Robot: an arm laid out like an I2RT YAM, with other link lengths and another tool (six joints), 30 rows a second.
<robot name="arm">
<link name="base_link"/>
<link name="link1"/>
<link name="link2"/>
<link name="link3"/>
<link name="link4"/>
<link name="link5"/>
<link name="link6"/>
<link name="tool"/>
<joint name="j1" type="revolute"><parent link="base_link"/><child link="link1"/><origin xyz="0.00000 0.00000 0.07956" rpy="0.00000 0.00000 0.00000"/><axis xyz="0 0 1"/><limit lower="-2.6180" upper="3.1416"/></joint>
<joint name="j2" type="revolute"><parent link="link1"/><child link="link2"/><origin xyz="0.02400 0.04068 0.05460" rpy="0.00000 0.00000 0.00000"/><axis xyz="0 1 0"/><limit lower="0.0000" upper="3.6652"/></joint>
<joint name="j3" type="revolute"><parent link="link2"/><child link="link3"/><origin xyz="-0.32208 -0.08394 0.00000" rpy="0.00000 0.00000 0.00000"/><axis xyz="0 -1 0"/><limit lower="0.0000" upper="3.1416"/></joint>
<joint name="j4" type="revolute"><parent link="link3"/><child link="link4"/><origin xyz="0.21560 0.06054 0.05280" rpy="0.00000 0.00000 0.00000"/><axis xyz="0 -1 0"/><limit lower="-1.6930" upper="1.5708"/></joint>
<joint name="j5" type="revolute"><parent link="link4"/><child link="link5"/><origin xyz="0.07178 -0.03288 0.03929" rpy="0.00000 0.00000 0.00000"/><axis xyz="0 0 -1"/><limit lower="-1.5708" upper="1.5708"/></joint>
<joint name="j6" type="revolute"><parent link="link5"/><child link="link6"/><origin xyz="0.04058 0.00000 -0.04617" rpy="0.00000 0.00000 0.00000"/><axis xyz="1 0 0"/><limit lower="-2.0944" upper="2.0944"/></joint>
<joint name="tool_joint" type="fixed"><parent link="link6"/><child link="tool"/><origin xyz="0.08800 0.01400 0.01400" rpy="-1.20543 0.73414 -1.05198"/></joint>
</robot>
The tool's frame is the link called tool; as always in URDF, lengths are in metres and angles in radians.
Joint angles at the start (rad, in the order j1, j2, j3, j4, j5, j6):
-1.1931, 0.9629, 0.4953, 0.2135, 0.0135, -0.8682
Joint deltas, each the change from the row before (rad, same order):
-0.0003, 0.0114, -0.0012, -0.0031, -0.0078, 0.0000
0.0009, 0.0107, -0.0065, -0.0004, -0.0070, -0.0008
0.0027, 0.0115, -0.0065, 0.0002, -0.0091, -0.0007
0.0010, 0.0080, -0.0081, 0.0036, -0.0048, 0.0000
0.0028, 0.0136, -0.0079, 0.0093, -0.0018, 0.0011
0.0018, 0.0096, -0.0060, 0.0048, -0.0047, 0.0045
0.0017, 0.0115, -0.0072, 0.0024, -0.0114, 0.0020
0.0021, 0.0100, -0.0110, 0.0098, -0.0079, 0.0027
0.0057, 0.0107, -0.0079, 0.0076, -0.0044, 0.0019
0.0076, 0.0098, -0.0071, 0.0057, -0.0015, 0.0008
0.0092, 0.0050, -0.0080, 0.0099, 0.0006, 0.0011
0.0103, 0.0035, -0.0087, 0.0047, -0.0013, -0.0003
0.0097, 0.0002, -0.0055, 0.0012, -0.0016, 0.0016
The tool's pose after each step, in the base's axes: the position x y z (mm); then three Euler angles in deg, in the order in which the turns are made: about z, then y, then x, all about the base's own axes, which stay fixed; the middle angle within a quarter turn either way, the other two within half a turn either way. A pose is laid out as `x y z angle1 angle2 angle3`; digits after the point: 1 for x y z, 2 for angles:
95.1 -230.8 286.2 167.84 41.70 111.28
96.4 -231.0 281.1 167.23 42.00 112.65
98.4 -231.0 276.0 166.54 42.51 114.10
99.3 -230.8 271.6 166.12 42.72 115.08
100.7 -231.7 267.1 165.77 42.86 116.00
101.9 -232.0 263.6 165.69 43.13 116.76
103.8 -231.5 258.6 165.21 43.71 118.09
105.2 -231.0 254.0 164.93 44.15 118.99
107.3 -230.7 249.9 164.49 44.58 119.96
109.3 -230.1 246.0 163.91 44.91 120.99
111.4 -229.1 243.5 163.53 45.30 121.44
113.6 -227.2 240.2 162.83 45.78 122.34
115.6 -225.2 238.4 162.36 46.29 122.97

